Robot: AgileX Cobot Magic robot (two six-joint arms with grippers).
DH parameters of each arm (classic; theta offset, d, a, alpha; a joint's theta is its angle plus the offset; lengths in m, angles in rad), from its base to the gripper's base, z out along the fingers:
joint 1: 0 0.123 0 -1.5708
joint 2: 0.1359 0 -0.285 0
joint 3: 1.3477 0 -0.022 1.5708
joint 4: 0 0.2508 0 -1.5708
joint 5: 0 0 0.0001 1.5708
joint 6: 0 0.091 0 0
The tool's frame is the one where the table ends.
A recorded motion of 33 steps. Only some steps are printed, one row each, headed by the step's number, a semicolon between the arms.
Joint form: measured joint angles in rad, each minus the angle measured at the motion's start. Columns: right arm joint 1, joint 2, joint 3, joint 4, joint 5, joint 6; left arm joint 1, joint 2, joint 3, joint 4, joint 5, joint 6.
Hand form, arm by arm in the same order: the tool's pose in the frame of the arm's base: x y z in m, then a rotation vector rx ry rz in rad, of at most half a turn. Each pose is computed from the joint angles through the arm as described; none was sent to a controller.
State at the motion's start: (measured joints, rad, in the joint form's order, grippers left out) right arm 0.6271 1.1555 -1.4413 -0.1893 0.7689 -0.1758; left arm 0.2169 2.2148 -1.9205 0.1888 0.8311 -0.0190
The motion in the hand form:
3: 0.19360 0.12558 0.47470 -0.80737 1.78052 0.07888; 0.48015 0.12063 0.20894 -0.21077 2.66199 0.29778
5: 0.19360 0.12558 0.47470 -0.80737 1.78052 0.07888; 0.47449 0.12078 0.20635 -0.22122 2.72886 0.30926
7: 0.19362 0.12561 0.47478 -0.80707 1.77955 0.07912; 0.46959 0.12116 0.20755 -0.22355 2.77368 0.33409
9: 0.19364 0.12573 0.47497 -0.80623 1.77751 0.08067; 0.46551 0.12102 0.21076 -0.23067 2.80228 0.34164
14: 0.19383 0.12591 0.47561 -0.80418 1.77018 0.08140; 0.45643 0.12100 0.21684 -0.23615 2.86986 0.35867
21: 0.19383 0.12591 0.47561 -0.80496 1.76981 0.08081; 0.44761 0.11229 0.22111 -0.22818 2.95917 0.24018
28: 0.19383 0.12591 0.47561 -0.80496 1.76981 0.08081; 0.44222 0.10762 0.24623 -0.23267 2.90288 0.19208
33: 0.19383 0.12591 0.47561 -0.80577 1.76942 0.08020; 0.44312 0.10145 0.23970 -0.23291 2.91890 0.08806
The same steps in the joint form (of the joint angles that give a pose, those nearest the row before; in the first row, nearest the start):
3: 0.0000 0.0000 0.0000 0.0000 0.0000 0.0000; 0.0024 0.0154 0.0000 0.0031 0.0410 -0.0077
5: 0.0000 0.0000 0.0000 0.0000 0.0000 0.0000; 0.0024 0.0158 0.0000 0.0121 0.1087 -0.0087
7: 0.0000 0.0000 0.0000 0.0000 -0.0010 0.0000; 0.0013 0.0104 0.0000 0.0310 0.1601 -0.0106
9: 0.0000 0.0000 0.0000 0.0009 -0.0034 0.0000; 0.0013 0.0016 0.0000 0.0355 0.1984 -0.0106
14: 0.0000 0.0000 0.0000 0.0000 -0.0110 0.0000; 0.0023 -0.0154 0.0000 0.0443 0.2831 -0.0013
21: 0.0000 0.0000 0.0000 0.0000 -0.0110 -0.0009; 0.0022 -0.0316 0.0000 -0.0441 0.3812 0.0458
28: 0.0000 0.0000 0.0000 0.0000 -0.0110 -0.0009; 0.0023 -0.0874 0.0000 -0.0841 0.3817 0.0532
33: 0.0000 0.0000 0.0000 0.0000 -0.0110 -0.0018; 0.0022 -0.0803 0.0105 -0.1572 0.3841 0.0711

